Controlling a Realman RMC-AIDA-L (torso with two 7-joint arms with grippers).
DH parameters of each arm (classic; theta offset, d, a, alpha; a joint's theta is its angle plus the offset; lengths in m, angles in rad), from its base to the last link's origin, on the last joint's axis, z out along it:
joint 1: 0 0.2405 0 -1.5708
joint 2: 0 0 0 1.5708
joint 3: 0 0.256 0 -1.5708
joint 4: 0 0 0 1.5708
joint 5: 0 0.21 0 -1.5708
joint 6: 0 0 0 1.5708
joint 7: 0 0.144 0 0
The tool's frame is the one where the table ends.
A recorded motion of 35 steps. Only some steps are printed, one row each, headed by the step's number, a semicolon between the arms.
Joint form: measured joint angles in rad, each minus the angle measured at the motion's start. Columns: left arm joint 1, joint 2, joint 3, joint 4, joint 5, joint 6, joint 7; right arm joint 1, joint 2, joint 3, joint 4, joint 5, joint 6, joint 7.
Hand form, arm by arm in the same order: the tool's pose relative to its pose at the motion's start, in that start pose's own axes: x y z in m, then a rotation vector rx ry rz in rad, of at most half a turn. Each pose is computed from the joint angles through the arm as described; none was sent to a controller.
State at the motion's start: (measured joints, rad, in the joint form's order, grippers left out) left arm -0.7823 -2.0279 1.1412 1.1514 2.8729 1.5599 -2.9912; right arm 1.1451 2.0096 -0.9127 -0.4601 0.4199 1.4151 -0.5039
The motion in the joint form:
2: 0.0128 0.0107 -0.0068 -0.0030 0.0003 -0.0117 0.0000; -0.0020 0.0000 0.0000 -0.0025 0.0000 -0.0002 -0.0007
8: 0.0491 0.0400 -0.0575 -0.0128 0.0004 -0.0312 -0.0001; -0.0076 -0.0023 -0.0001 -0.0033 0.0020 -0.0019 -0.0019
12: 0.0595 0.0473 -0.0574 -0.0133 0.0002 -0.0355 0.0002; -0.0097 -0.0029 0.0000 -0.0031 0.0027 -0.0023 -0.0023
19: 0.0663 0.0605 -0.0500 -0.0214 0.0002 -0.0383 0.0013; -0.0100 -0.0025 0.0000 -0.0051 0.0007 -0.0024 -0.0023
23: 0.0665 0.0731 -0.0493 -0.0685 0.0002 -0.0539 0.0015; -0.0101 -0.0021 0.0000 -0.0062 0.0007 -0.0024 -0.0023
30: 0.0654 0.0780 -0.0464 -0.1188 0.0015 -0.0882 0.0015; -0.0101 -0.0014 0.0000 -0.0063 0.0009 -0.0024 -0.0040
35: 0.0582 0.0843 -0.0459 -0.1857 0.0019 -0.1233 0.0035; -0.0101 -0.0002 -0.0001 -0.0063 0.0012 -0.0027 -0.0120
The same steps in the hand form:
2: -0.0017 -0.0089 0.0004 0.0099 0.0062 -0.0189; 0.0002 -0.0005 -0.0002 0.0007 -0.0016 0.0001
8: -0.0096 -0.0373 -0.0002 0.0244 0.0190 -0.0997; 0.0013 -0.0027 -0.0003 0.0010 -0.0040 0.0048
12: -0.0120 -0.0429 0.0001 0.0328 0.0186 -0.1086; 0.0019 -0.0034 -0.0002 0.0006 -0.0042 0.0068
19: -0.0142 -0.0491 0.0002 0.0471 0.0116 -0.1108; 0.0018 -0.0036 -0.0003 0.0027 -0.0047 0.0059
23: -0.0185 -0.0560 0.0067 0.0532 -0.0130 -0.1259; 0.0017 -0.0035 -0.0004 0.0029 -0.0053 0.0054
30: -0.0215 -0.0601 0.0154 0.0579 -0.0254 -0.1372; 0.0017 -0.0032 -0.0001 0.0022 -0.0051 0.0034
35: -0.0254 -0.0639 0.0257 0.0591 -0.0471 -0.1493; 0.0017 -0.0027 0.0003 0.0012 -0.0048 -0.0050

